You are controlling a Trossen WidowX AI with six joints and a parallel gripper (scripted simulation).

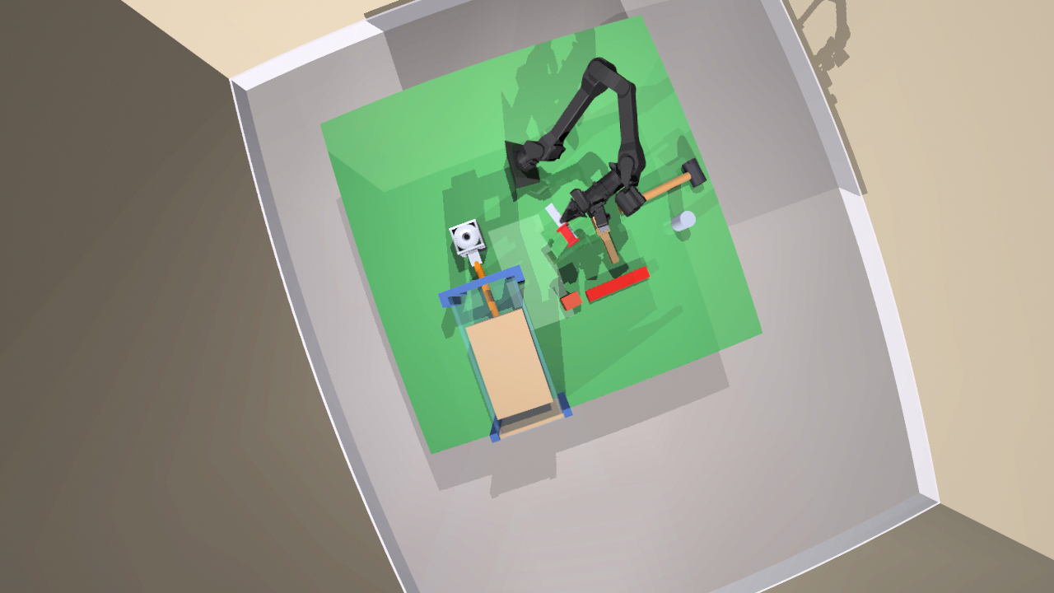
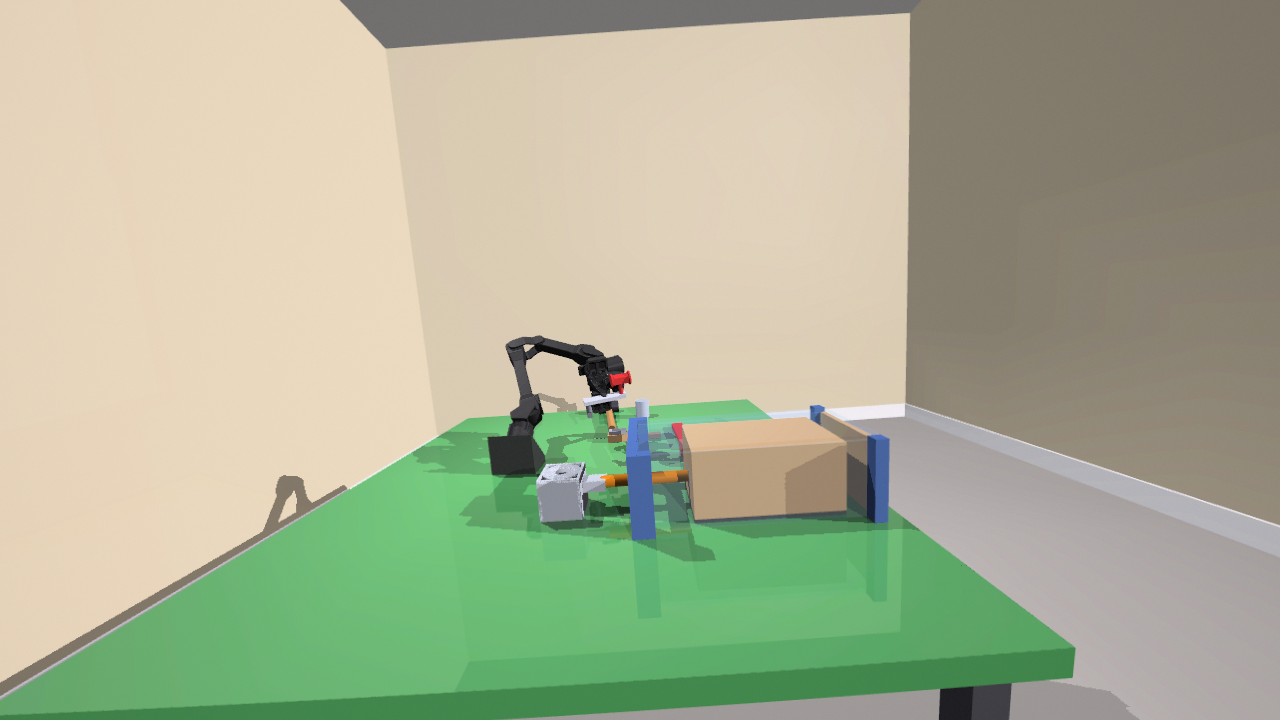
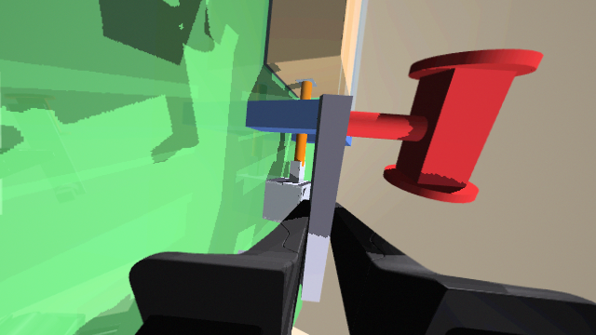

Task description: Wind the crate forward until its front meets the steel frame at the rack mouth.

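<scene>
The red knob is 5 cm ahead of my gripper tip, 1 cm to the left of it and 4 cm above it. The rest, counted from my gripper tip: brush: 4 cm ahead, 17 cm to the left, 16 cm below; then blue steel frame: 12 cm ahead, 27 cm to the right, 8 cm below; then winch handle: 1 cm ahead, 1 cm above.
</scene>
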